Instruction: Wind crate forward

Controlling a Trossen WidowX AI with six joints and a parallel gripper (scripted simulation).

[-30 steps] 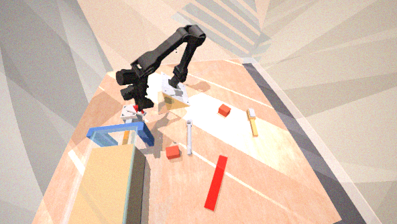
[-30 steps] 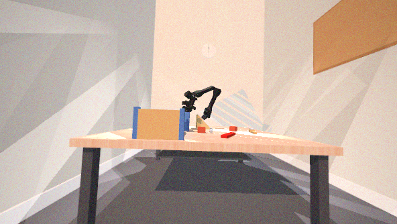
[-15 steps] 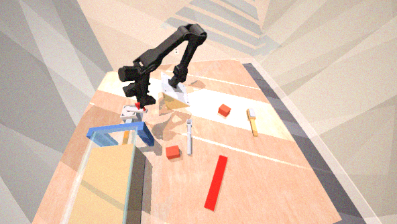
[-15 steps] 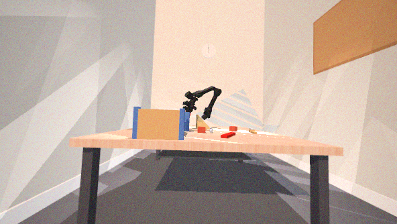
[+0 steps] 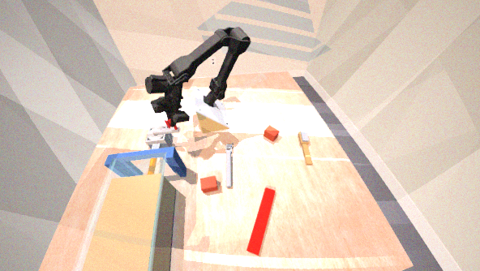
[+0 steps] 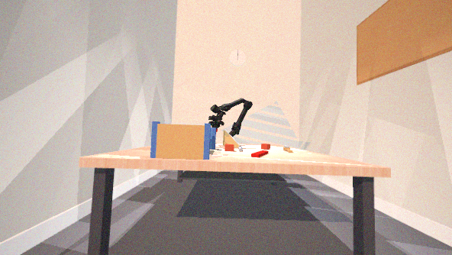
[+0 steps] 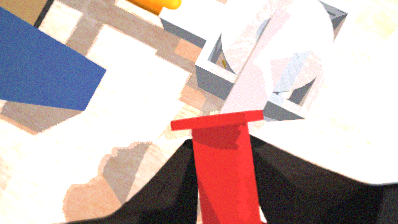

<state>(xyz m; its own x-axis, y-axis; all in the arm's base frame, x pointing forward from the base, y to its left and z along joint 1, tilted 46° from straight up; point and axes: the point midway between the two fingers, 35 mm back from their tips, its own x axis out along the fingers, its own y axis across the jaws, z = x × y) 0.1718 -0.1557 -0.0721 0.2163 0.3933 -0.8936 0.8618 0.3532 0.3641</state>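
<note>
Right now my gripper tip is 10 mm past the grey crank arm, 30 mm to the left of it and 30 mm above it. Round my gripper tip: blue steel frame 150 mm ahead, 100 mm to the right, 30 mm below; grey winch 30 mm behind, 100 mm to the right, 100 mm below; red grip 10 mm behind, 10 mm to the left.
</note>
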